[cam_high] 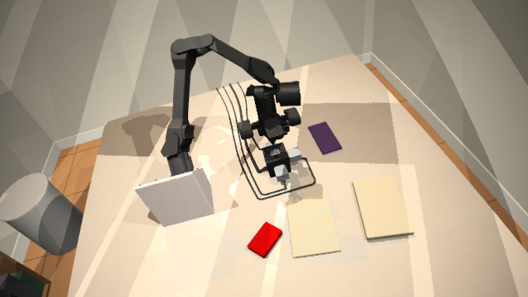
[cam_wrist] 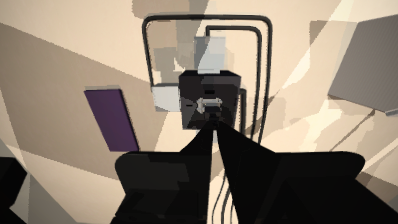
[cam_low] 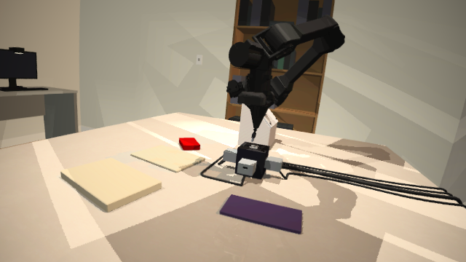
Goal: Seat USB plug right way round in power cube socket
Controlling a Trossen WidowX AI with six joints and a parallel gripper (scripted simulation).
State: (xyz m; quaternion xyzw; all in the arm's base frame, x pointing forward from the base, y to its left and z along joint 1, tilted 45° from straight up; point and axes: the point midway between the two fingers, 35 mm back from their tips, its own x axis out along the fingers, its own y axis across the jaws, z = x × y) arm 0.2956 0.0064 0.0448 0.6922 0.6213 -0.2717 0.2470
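My gripper tip is now 6 cm above the USB socket. Also, from my gripper tip: red block (12 cm behind, 25 cm to the right, 12 cm below); then purple card (21 cm ahead, 6 cm to the left, 13 cm below); then USB plug (2 cm below).
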